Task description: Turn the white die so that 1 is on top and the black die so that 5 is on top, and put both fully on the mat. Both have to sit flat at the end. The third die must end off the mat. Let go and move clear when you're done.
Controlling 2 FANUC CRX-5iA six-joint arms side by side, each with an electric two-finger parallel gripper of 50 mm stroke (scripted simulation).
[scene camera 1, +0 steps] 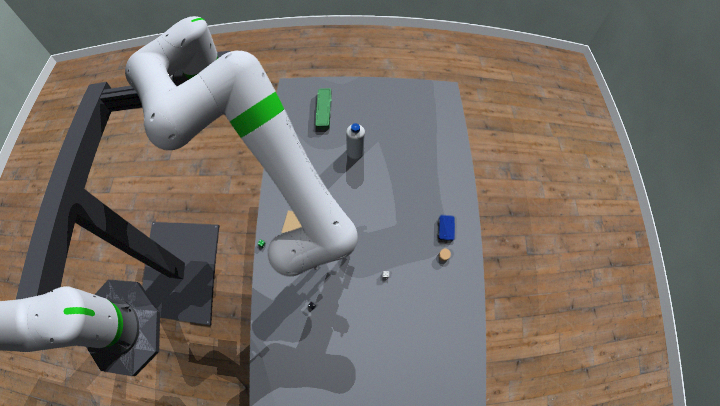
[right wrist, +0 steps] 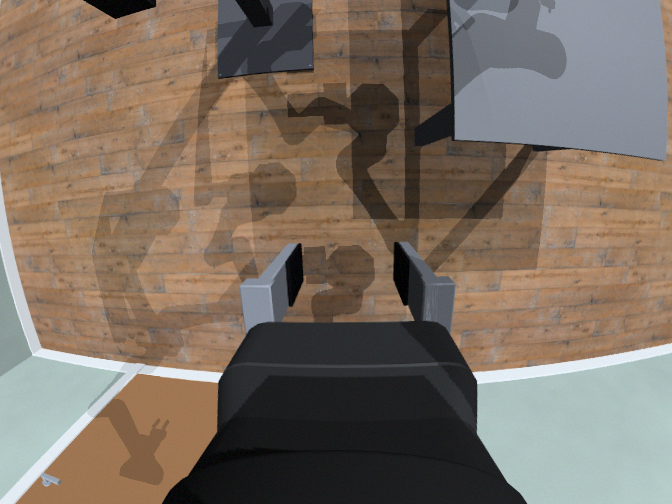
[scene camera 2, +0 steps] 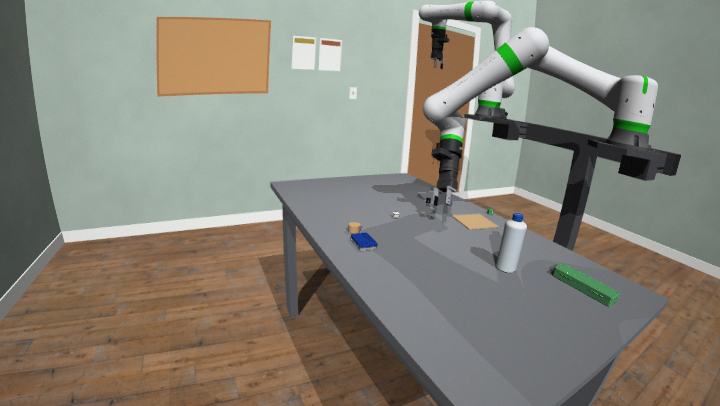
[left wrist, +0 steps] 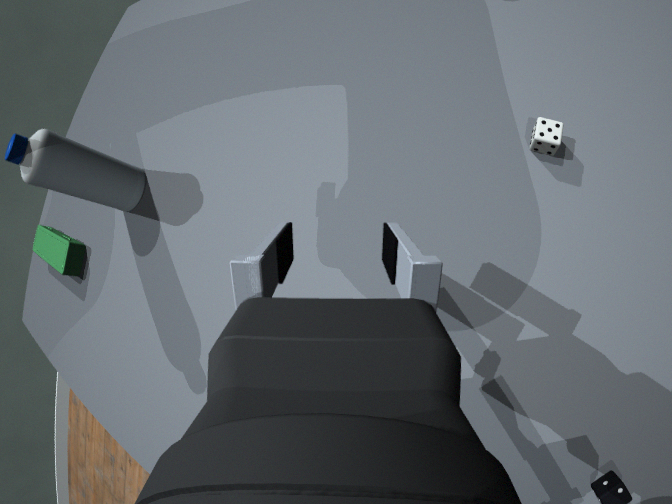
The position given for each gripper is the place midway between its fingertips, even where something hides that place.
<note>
In view: the left gripper (scene camera 2: 441, 204), the right gripper (right wrist: 347, 261), a green box (scene camera 2: 606, 295), a white bottle (scene camera 2: 514, 232) and a white die (left wrist: 546, 138).
The green box also shows in the left wrist view (left wrist: 65, 254). The left gripper is seen too in the left wrist view (left wrist: 337, 241). The right wrist view misses the green box: it is out of frame. The right wrist view misses the white bottle: it is out of frame.
</note>
